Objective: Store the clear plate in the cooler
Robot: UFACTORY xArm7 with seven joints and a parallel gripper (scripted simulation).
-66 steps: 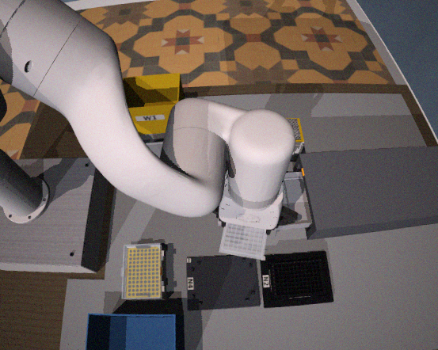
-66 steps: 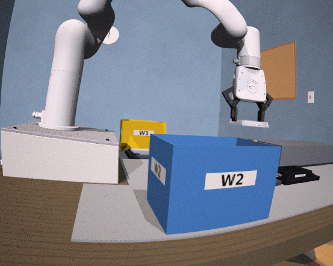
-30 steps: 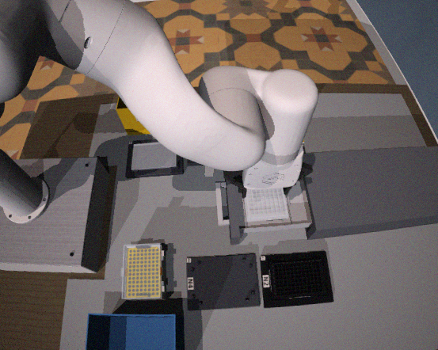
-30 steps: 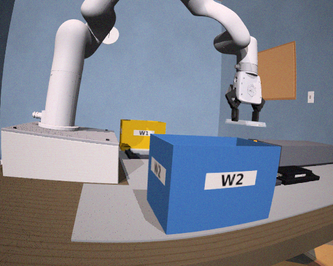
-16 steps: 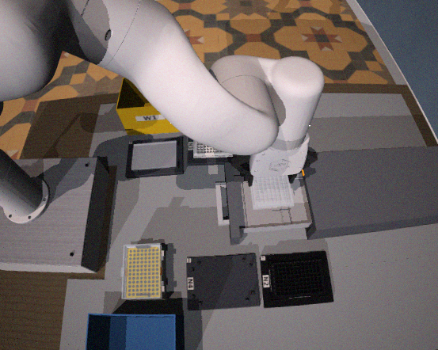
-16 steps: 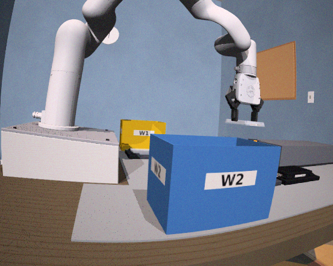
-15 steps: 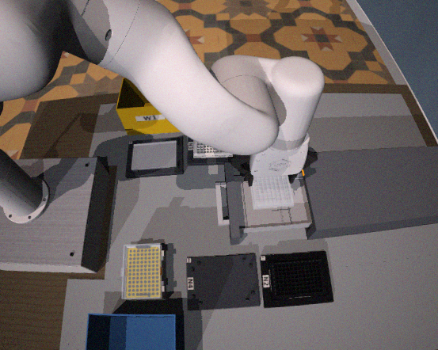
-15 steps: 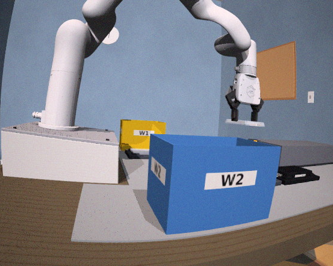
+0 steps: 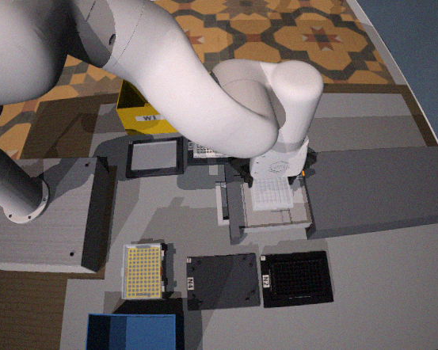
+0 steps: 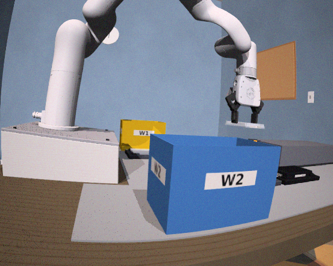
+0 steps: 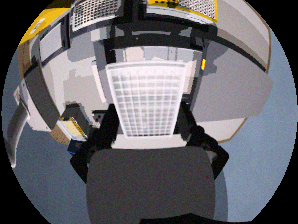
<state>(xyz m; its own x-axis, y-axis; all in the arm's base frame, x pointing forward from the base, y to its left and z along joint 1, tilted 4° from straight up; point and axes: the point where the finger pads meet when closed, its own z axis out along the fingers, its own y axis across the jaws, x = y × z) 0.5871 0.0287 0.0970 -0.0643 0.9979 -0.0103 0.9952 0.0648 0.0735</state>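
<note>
Now: the cooler drawer 4 cm ahead of my hand and 13 cm below it. Round my hand: yellow tip box (5 cm ahead, 19 cm to the left, 10 cm below); then clear plate (1 cm below); then grey cooler CD (17 cm ahead, 1 cm to the left, 12 cm below).
</note>
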